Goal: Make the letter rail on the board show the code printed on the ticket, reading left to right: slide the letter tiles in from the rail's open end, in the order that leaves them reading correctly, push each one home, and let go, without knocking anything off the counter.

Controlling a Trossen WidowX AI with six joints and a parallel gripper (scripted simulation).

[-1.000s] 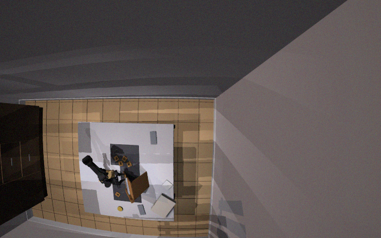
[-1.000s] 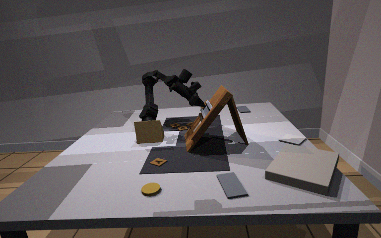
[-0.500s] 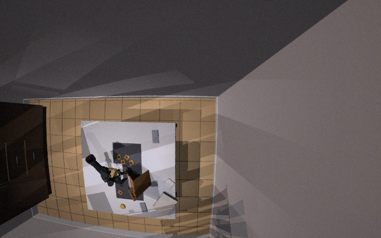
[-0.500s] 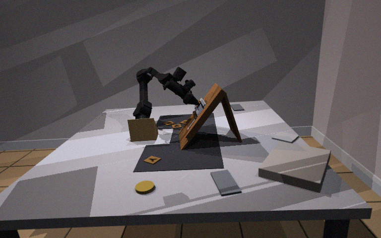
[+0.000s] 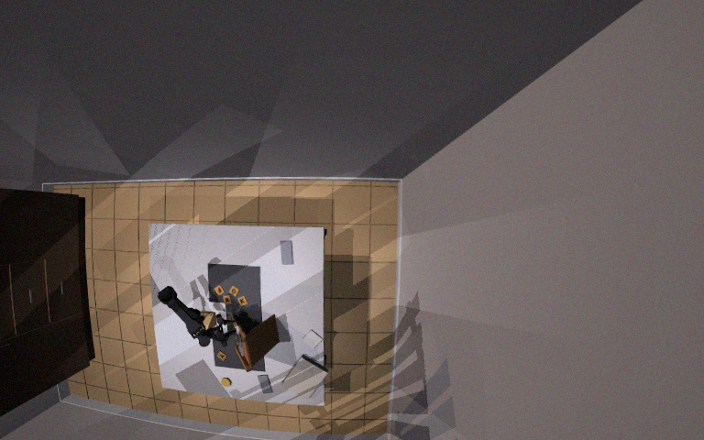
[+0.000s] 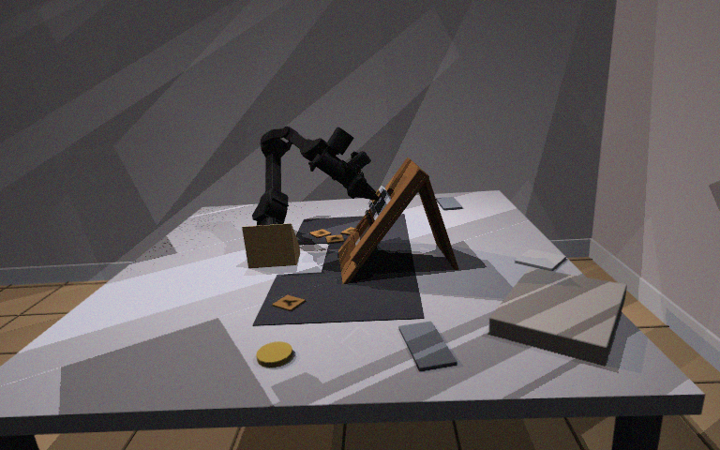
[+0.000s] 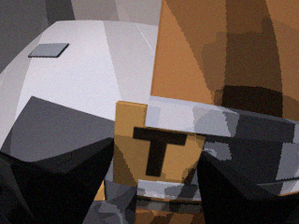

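The white ticket lies 15 cm to the right of my gripper tip, 8 cm below it and 2 cm behind it. From my gripper tip the other things lie so: letter tile: right at my gripper tip; then pale slab: 45 cm ahead, 16 cm below, 10 cm to the right; then dark mat: 17 cm below, 13 cm behind, 6 cm to the right.
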